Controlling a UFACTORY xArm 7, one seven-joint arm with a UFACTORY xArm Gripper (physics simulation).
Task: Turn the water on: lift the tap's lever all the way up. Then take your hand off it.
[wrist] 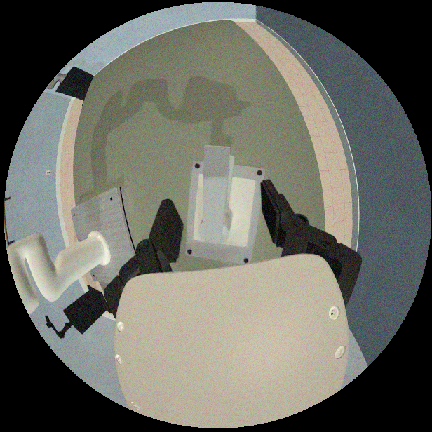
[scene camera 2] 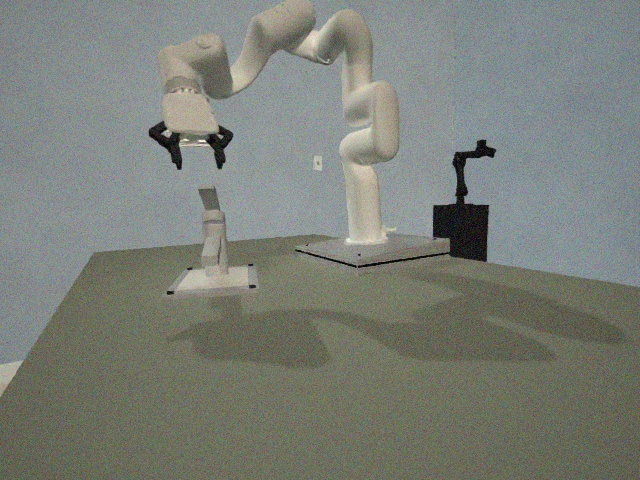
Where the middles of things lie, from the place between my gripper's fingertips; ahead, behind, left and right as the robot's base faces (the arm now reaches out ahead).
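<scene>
Pale base plate (wrist: pixel 228 253): 24 cm below my hand, 5 cm to the right of it, 2 cm behind it. Tap lever (scene camera 2: pixel 212 215): my hand 8 cm above it, 2 cm past it, 1 cm to the left of it.
</scene>
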